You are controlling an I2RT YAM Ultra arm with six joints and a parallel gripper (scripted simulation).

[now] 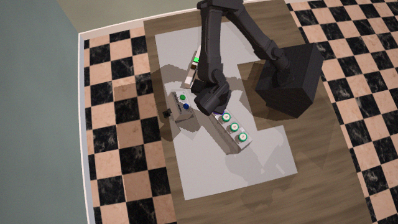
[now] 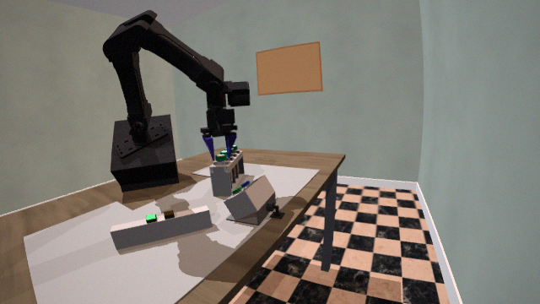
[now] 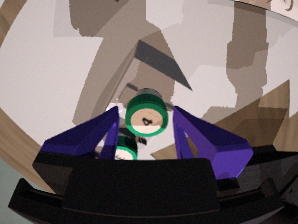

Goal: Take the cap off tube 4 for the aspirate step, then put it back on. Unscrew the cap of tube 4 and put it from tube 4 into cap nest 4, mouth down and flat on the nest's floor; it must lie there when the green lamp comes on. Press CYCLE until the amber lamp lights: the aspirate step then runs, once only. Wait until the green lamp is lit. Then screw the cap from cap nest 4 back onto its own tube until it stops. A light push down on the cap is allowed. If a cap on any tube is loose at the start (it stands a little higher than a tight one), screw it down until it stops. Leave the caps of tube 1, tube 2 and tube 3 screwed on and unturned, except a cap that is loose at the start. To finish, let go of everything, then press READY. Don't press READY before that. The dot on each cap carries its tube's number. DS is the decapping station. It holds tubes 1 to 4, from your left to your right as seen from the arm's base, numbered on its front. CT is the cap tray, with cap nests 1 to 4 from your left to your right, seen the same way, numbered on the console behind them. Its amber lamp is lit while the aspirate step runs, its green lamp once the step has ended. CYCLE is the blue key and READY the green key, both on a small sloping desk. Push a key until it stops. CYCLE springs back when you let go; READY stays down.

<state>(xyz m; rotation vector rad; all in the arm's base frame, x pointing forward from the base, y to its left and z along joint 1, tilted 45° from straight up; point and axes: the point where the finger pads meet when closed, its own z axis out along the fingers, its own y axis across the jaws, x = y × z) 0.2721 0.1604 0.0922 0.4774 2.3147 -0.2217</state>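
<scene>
Right now the cap 3 is 20 mm behind my hand and 50 mm to the left of it. Also, from my hand: cap 2: 50 mm behind, 90 mm to the left; then green ready key: 140 mm ahead, 90 mm to the right, 50 mm below; then blue cycle key: 130 mm ahead, 50 mm to the right, 50 mm below.
</scene>
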